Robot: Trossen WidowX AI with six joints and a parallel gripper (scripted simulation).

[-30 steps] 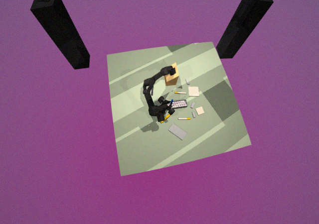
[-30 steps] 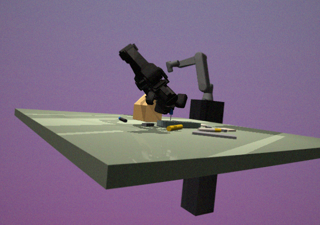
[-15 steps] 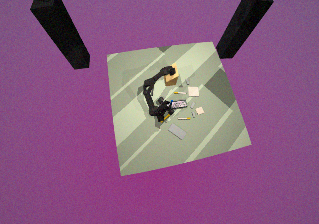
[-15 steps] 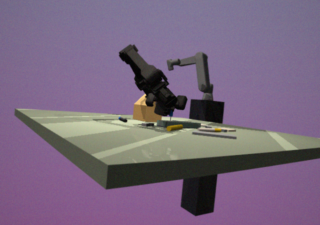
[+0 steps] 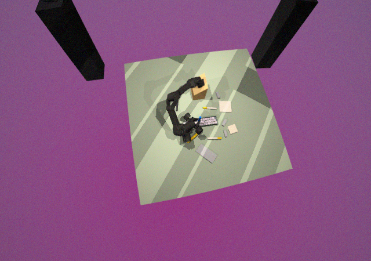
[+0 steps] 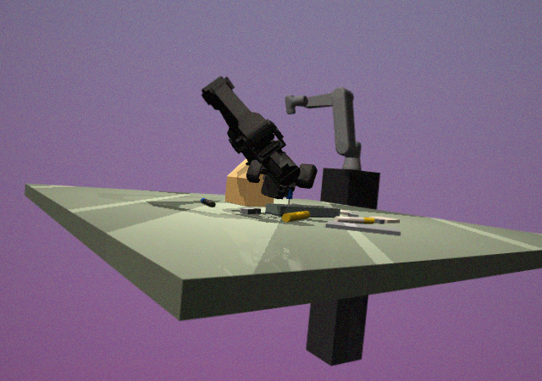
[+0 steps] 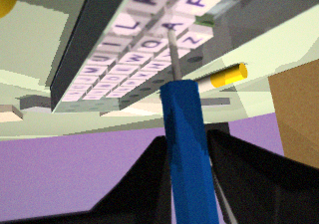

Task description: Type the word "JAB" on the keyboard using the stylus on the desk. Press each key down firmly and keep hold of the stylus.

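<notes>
Now: the yellow marker 12 cm ahead of my gripper tip, 6 cm below it and 5 cm to the right of it. The rest, counted from my gripper tip: blue stylus 1 cm below; grey sheet 27 cm ahead, 7 cm below, 3 cm to the left; stylus tip 5 cm below.
</notes>
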